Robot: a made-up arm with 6 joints.
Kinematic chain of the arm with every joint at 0, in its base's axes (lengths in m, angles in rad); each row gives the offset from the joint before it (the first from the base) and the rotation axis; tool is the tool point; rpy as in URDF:
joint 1: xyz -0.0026 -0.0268 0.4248 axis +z
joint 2: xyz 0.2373 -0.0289 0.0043 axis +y
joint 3: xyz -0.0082 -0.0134 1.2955 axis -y
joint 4: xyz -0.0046 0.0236 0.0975 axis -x
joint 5: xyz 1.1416 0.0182 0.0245 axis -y
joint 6: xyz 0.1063 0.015 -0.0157 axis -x
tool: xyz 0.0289 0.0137 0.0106 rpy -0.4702 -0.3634 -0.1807
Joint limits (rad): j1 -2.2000..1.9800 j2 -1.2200..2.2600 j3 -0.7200..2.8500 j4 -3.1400..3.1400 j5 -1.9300..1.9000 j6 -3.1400..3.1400
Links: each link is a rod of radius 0.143 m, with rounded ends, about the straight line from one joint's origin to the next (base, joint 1, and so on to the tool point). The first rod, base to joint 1, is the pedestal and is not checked.
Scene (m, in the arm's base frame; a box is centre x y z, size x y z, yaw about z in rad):
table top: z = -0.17
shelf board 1: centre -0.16 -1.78 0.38 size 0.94 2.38 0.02 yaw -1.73
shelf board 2: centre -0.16 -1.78 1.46 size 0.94 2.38 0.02 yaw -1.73
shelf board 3: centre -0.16 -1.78 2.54 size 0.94 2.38 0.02 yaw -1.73
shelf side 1: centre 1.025 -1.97 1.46 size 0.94 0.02 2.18 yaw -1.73
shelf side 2: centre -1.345 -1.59 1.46 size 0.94 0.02 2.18 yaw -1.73
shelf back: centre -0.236 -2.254 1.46 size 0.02 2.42 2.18 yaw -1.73
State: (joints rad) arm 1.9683 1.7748 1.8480 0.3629 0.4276 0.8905
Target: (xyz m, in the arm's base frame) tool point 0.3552 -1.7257 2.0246
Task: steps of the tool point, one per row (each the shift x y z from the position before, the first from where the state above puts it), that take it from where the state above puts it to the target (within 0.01 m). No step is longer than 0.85 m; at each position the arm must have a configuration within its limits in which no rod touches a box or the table.
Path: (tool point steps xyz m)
1: 0.0614 -0.1486 0.8040
2: 0.1631 -0.3797 0.6930
3: 0.2429 -0.5574 0.5044
4: 0.2920 -0.6610 0.2659
5: 0.3059 -0.6815 0.0096
6: 0.2846 -0.6213 -0.2308
7: 0.2333 -0.4934 -0.4269
8: -0.0109 -0.2657 0.0476
9: -0.0390 -0.2317 0.0008
10: -0.0599 -0.1859 -0.0483

